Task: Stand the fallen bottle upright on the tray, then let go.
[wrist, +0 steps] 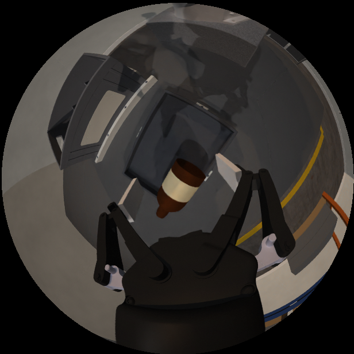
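The brown bottle (181, 187) with a cream label shows in the wrist view, just below the middle. It lies tilted across the near edge of the dark tray (160, 132), with its base toward the tray's inside and its narrow neck toward the gripper's body. How far it rests on the rim cannot be told. My gripper (177, 174) is wide open, with one finger pad on either side of the bottle and a gap to each. Nothing is held. The bottle hides part of the tray's near rim.
A dark grey unit with a beige panel (103, 117) stands at the left, beside a pale strip (124, 120). A yellow line (306, 175) runs along the right. A grey panel (314, 242) and orange bars (336, 207) are at the lower right.
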